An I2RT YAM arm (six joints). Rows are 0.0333 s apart.
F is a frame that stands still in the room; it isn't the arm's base.
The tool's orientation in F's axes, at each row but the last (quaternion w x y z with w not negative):
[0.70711 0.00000 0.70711 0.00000]
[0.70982 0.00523 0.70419 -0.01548]
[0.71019 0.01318 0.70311 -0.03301]
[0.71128 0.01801 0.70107 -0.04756]
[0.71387 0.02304 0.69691 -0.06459]
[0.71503 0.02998 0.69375 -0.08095]
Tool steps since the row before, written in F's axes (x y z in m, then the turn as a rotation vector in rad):
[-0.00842 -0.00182 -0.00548 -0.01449 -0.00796 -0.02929]
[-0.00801 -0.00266 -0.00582 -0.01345 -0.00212 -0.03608]
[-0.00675 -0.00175 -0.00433 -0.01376 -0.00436 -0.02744]
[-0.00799 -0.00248 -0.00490 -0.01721 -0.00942 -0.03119]
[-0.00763 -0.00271 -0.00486 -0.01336 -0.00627 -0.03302]
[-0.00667 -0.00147 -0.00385 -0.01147 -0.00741 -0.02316]
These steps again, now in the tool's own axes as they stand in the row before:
[0.00548 -0.00182 -0.00842 0.02929 -0.00796 -0.01449]
[0.00580 -0.00281 -0.00798 0.03600 -0.00199 -0.01368]
[0.00432 -0.00207 -0.00667 0.02743 -0.00449 -0.01375]
[0.00490 -0.00301 -0.00781 0.03134 -0.00969 -0.01677]
[0.00486 -0.00336 -0.00737 0.03306 -0.00599 -0.01339]
[0.00379 -0.00223 -0.00649 0.02336 -0.00750 -0.01100]

